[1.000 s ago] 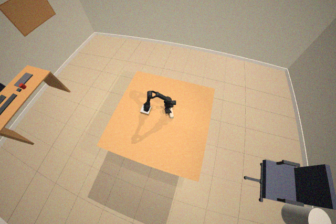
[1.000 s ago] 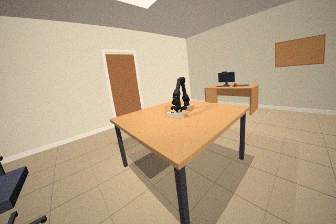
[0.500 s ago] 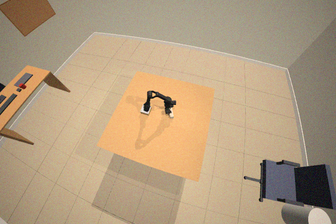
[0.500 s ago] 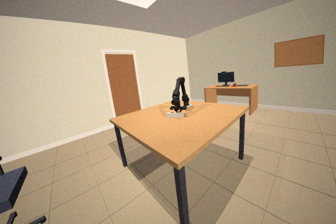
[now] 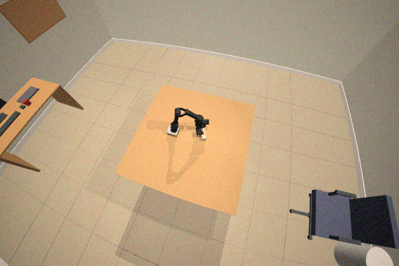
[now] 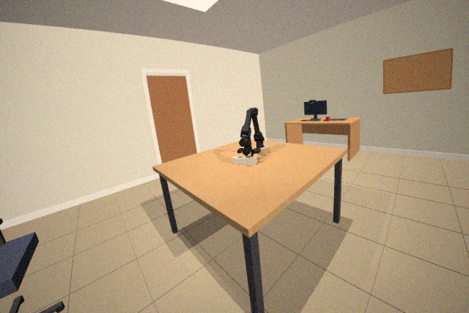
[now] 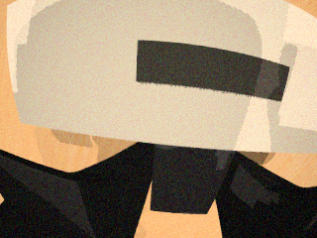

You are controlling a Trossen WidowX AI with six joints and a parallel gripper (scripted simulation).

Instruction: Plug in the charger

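My gripper tip is 1 cm to the right of the black two-prong charger, 1 cm below it and 1 cm short of it.
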